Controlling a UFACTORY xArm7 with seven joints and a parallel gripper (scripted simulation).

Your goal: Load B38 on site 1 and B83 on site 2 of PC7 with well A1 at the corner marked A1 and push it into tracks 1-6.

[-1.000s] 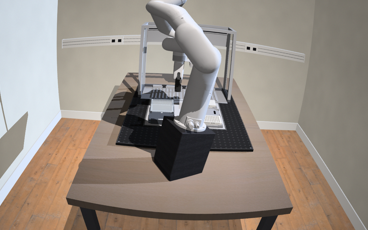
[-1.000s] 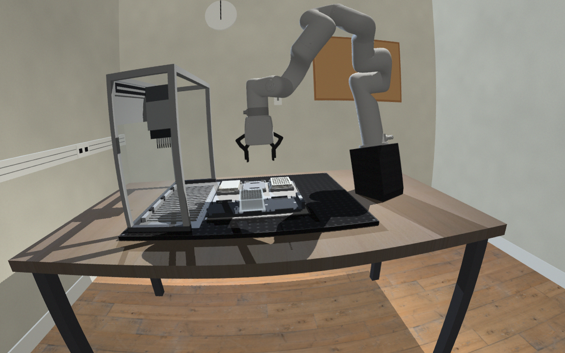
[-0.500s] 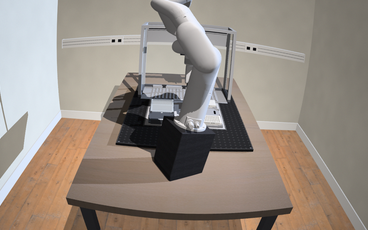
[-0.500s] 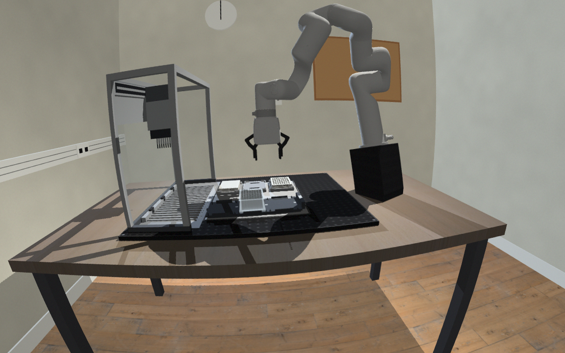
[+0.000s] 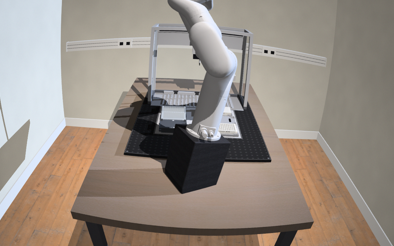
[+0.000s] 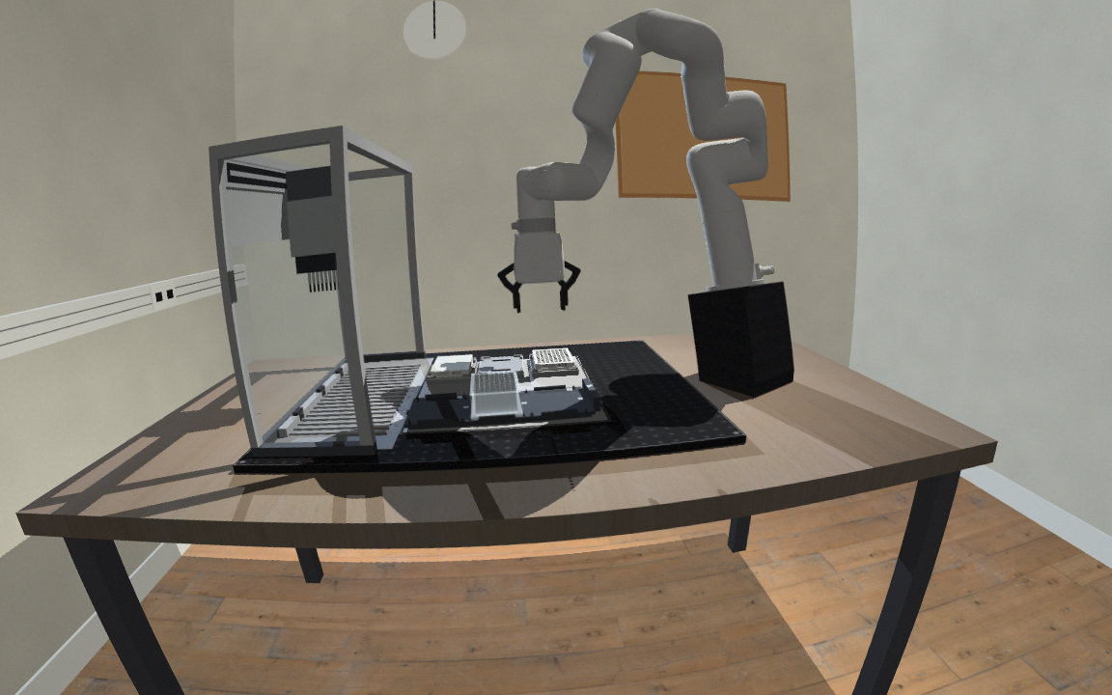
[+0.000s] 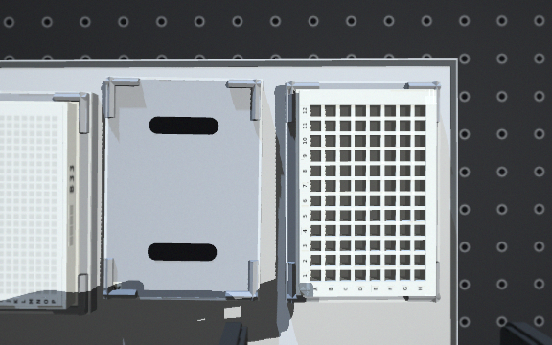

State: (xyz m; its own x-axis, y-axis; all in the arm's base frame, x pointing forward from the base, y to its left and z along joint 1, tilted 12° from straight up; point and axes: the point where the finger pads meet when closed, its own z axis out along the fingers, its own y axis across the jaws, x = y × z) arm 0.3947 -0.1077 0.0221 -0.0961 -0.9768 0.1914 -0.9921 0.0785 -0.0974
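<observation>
Now: hand 3 cm past the 96-well plate B38, 5 cm to the left of it and 13 cm above it. Round my hand: plate carrier PC7: 11 cm ahead, 19 cm to the left, 13 cm below; nest S1: 3 cm behind, 5 cm to the right, 14 cm below; nest S2: 8 cm ahead, 6 cm to the right, 14 cm below.
</observation>
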